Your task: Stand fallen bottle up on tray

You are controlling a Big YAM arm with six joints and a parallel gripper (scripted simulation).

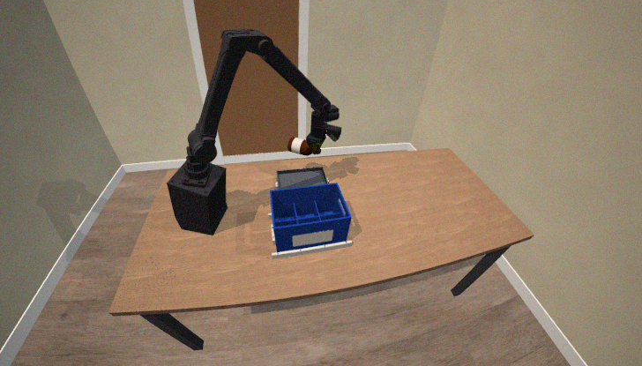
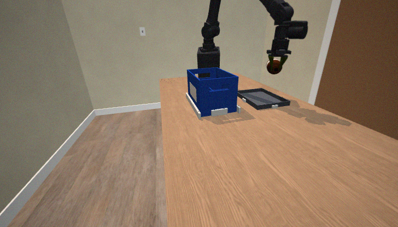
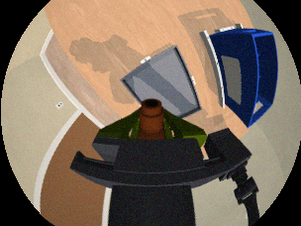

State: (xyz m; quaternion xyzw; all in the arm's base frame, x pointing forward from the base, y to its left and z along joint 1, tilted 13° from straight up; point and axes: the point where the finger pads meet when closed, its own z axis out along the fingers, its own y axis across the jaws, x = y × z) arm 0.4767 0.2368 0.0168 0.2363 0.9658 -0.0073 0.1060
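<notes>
Now: the brown bottle 5 cm behind my hand and 2 cm to the left of it. Also, from my hand: dark grey tray: 7 cm behind, 3 cm to the right, 17 cm below; then blue crate: 6 cm behind, 33 cm to the right, 10 cm below.
</notes>
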